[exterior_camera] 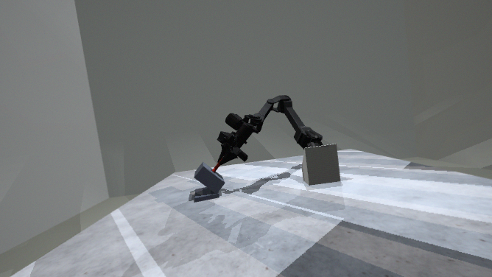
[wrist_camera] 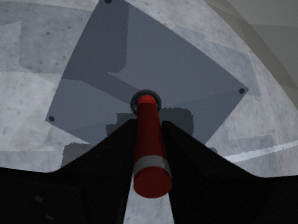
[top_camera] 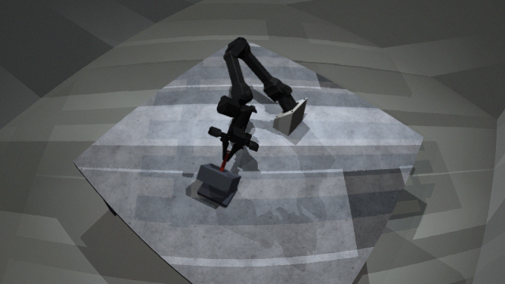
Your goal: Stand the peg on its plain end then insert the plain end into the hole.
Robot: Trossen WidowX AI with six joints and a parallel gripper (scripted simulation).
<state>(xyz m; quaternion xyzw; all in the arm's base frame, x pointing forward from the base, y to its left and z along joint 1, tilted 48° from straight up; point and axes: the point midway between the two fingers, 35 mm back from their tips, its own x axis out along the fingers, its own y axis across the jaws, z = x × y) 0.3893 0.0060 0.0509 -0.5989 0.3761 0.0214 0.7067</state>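
My gripper tip is 50 mm short of the dark sloped panel, 50 mm above it and 10 mm to the right of it. From my gripper tip the other things lie so: dark base plate (120 mm below, 70 mm ahead, 10 mm to the left); then red peg (10 mm behind, 10 mm above).
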